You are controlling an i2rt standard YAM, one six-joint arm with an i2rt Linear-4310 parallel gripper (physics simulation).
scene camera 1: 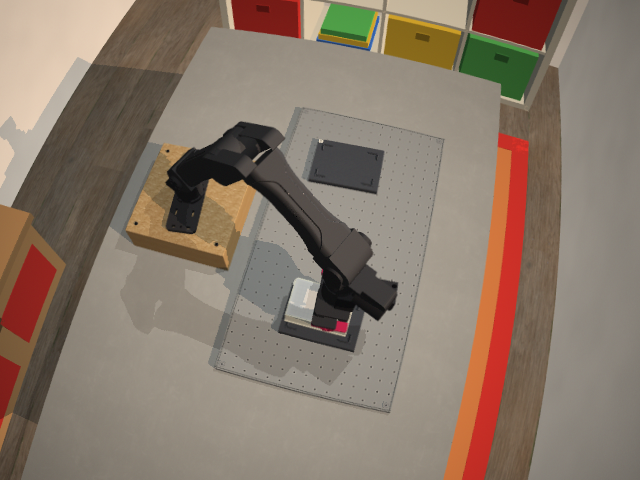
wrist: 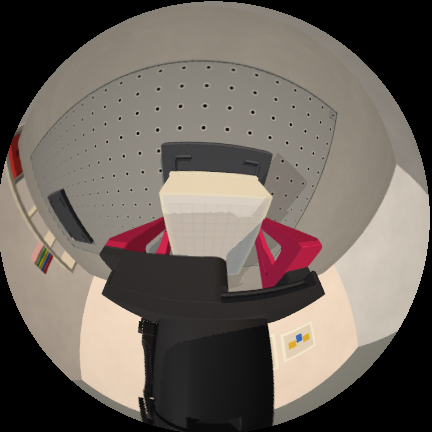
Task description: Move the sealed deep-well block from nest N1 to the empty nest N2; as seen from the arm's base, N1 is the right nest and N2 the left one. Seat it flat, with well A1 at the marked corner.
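Note:
The sealed deep-well block [scene camera 1: 303, 299] [wrist: 212, 225] is pale with a whitish top. It is held slightly above nest N1 [scene camera 1: 316, 340] [wrist: 215, 155], a dark plate whose rim and corner brackets show below and beyond it. The block looks about level. My gripper [scene camera 1: 331, 298] [wrist: 212, 217] is shut on the block, with a crimson finger on each side. The arm hides part of the block in the scene view, and I cannot make out well A1. Nest N2 [scene camera 1: 346, 166] [wrist: 70, 217] is empty, with a small white mark at one corner.
Both nests are on a perforated grey plate [scene camera 1: 398, 206] [wrist: 192, 95] on the grey table. The arm's base stands on a wooden block [scene camera 1: 149, 206]. A shelf unit with coloured bins [scene camera 1: 422, 43] is beyond the table's far edge.

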